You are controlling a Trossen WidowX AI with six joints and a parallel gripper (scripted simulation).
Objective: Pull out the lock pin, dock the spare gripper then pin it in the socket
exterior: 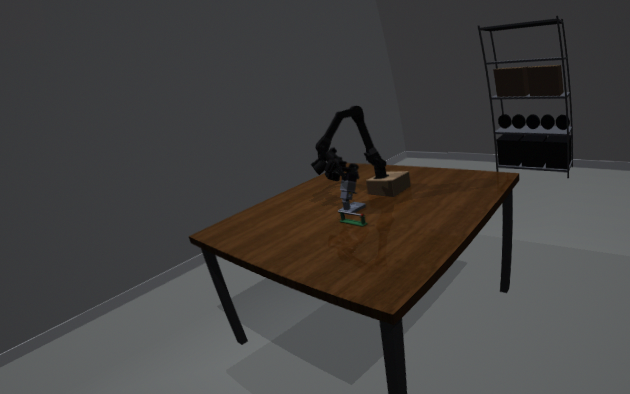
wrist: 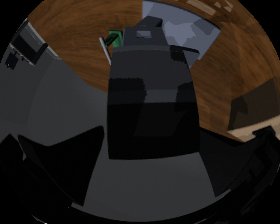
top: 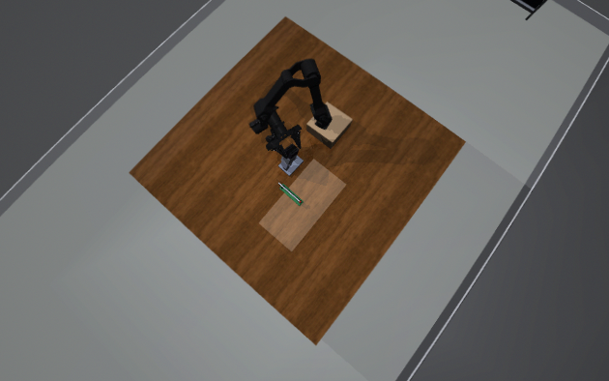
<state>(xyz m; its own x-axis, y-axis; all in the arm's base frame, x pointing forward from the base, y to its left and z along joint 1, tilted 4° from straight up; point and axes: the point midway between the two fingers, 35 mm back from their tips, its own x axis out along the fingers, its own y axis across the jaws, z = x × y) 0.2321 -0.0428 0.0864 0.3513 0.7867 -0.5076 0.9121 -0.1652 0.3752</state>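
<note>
Right now the spare gripper is 1 cm ahead of my gripper tip, 2 cm to the right of it and 3 cm below it. Round my gripper tip: green rack 15 cm ahead, 7 cm to the left, 13 cm below; grey mount 2 cm ahead, 2 cm to the right, 11 cm below.
</note>
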